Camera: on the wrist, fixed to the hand. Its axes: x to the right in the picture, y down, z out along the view.
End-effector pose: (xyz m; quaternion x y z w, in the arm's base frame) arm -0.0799 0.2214 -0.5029 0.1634 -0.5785 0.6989 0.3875
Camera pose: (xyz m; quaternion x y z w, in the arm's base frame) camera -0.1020 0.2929 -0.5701 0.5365 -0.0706 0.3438 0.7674
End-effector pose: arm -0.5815 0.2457 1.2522 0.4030 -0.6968 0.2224 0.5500
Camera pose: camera -0.5819 0.3429 1.2784 0.8636 -0.0759 -0.0368 0.4972
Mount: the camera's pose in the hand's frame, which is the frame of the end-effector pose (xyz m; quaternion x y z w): -0.0060 0.0598 -0.0807 0.2321 0.0978 -0.7020 0.6662
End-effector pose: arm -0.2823 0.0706 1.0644 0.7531 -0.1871 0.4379 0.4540
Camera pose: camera -0.3657 0.1073 1.1070 0.6956 0.5500 0.0901 0.4533
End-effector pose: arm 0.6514 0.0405 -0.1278 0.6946 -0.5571 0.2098 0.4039
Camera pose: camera 0.6060 0.1051 -0.0654 0.9270 0.2047 0.0535 0.3096
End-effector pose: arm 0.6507 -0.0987 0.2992 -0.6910 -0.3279 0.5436 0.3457
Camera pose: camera 0.7331 -0.1461 0.2662 -0.2031 -0.5435 0.1280 0.8043
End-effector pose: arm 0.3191 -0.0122 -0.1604 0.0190 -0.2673 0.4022 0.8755
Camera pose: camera 0.3097 0.0441 -0.2433 0.3641 0.0142 -0.2827 0.8873
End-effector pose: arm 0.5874 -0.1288 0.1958 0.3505 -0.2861 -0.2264 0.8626
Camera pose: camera 0.6470 -0.0479 0.1900 0.6567 0.0873 -0.6557 0.3623
